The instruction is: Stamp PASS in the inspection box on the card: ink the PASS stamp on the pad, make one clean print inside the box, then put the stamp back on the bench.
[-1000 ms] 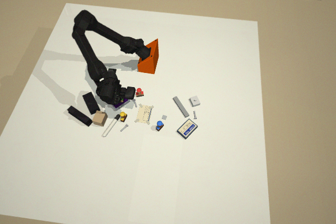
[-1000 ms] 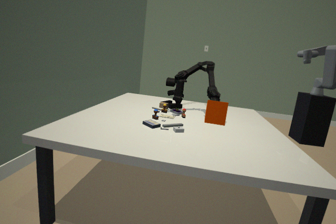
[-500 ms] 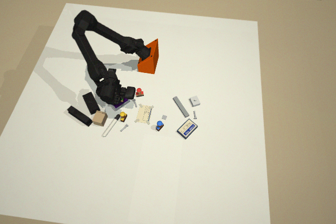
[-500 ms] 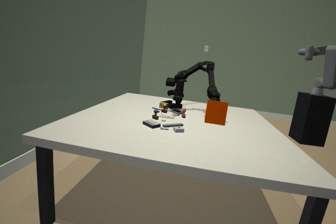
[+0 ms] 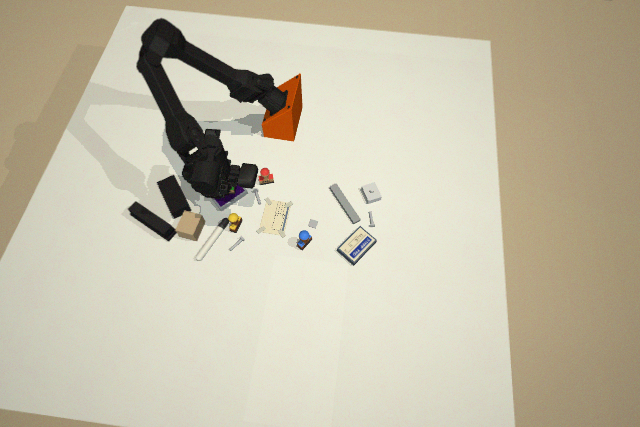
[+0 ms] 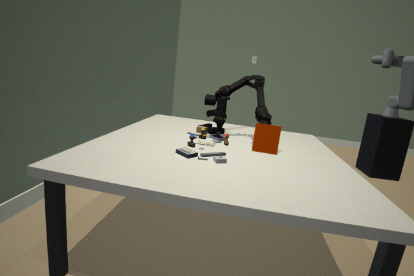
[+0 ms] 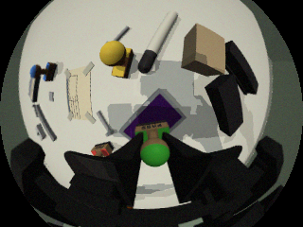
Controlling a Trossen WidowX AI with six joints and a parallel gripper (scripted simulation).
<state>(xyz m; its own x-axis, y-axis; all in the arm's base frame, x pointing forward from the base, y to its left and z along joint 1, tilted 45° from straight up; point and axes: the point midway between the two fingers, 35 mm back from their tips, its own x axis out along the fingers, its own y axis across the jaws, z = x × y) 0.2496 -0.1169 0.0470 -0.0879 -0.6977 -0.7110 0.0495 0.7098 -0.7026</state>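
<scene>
The purple ink pad is 4 cm below my gripper tip. From my gripper tip the other things lie so: green-knobbed stamp (right at my gripper tip); then red-knob stamp (10 cm to the left, 5 cm behind, 3 cm below); then yellow stamp (9 cm ahead, 4 cm to the left, 3 cm below).
</scene>
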